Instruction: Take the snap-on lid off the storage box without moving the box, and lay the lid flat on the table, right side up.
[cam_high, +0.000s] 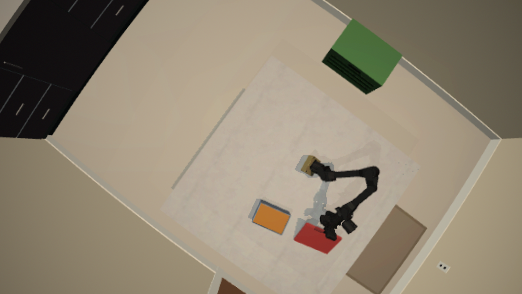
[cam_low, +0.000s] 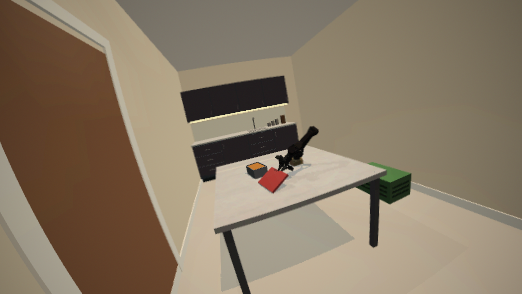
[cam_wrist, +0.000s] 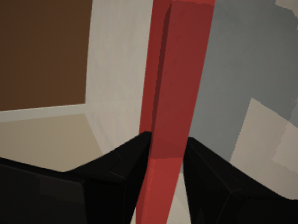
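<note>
Right now the red lid is 70 mm ahead of my gripper tip, 20 mm to the left of it and 40 mm below it. Also, from my gripper tip: storage box 150 mm ahead, 310 mm to the right, 50 mm below.
</note>
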